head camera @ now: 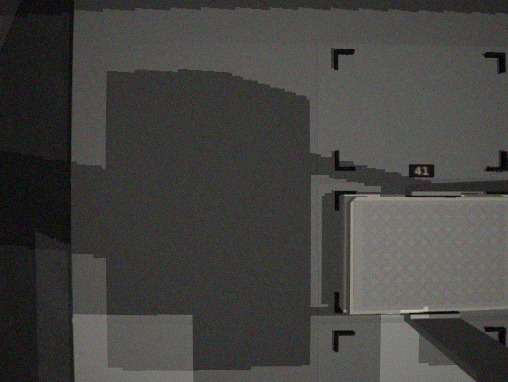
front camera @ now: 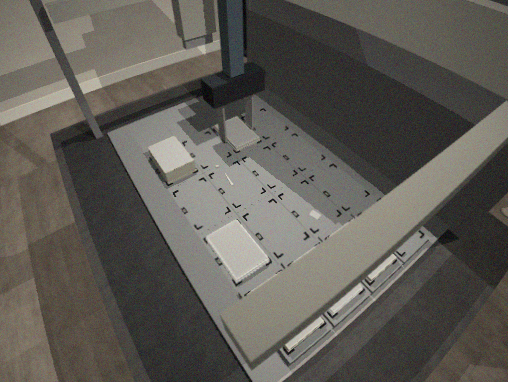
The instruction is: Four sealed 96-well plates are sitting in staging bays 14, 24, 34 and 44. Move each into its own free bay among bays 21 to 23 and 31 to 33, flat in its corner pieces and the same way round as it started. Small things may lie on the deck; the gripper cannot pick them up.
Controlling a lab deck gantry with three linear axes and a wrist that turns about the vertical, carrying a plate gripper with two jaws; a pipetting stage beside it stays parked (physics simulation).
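Places are measured from the robot's base along level axes (x up, y right, z ahead), in metres.
Pixels of known places: gripper, fingertip midpoint: [head camera: 428, 252] [front camera: 236, 133]; robot's base at its link origin: [front camera: 150, 157].
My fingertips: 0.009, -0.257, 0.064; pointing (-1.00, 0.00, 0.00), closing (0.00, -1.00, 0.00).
For each thing: its top centre in the pictures, then the offset to it from my fingertips, as dx, dy, dz. "*": a spot on its surface instead.
- sealed plate at its top centre: [head camera: 437, 255] [front camera: 236, 130] +0.011, +0.000, +0.000
- bay 14 at a spot on its surface: [front camera: 305, 334] * +0.020, +0.216, +0.551
- bay 24 at a spot on its surface: [front camera: 346, 300] * +0.019, +0.113, +0.552
- bay 34 at a spot on its surface: [front camera: 382, 267] * +0.020, +0.003, +0.550
- Staging bay 44 at a spot on its surface: [front camera: 414, 243] * +0.005, -0.114, +0.558
- tall box-like block at its top centre: [front camera: 169, 153] +0.033, +0.214, +0.000
- white plate at its top centre: [front camera: 236, 247] +0.005, +0.214, +0.328
- thin sliver at a spot on its surface: [front camera: 229, 179] * -0.004, +0.118, +0.146
- pellet at its top centre: [front camera: 217, 165] -0.005, +0.118, +0.082
- white chip at its top centre: [front camera: 315, 214] -0.008, +0.009, +0.358
One sealed plate [front camera: 242, 134] [head camera: 425, 240] is at bay 31 at the back, beside the bay marked 41, lined up with the corner pieces. My gripper [front camera: 237, 133] [head camera: 435, 255] is low around it, a jaw against each long side, and looks shut on it. Its underside and right end are hidden in the head view, so I cannot tell whether it lies fully flat. Three more sealed plates, in bay 14 [front camera: 305, 334], bay 24 [front camera: 346, 300] and bay 34 [front camera: 382, 267], sit in the front staging row, partly behind the beam. Staging bay 44 [front camera: 414, 243] holds no plate.
A tall box-like block [front camera: 172, 155] stands in bay 11 and a white plate [front camera: 237, 250] in bay 13. A thin sliver [front camera: 229, 178] lies in bay 22, a pellet [front camera: 217, 165] near the 21/22 seam, and a white chip [front camera: 315, 214] in bay 33. A beam [front camera: 370, 220] crosses in front.
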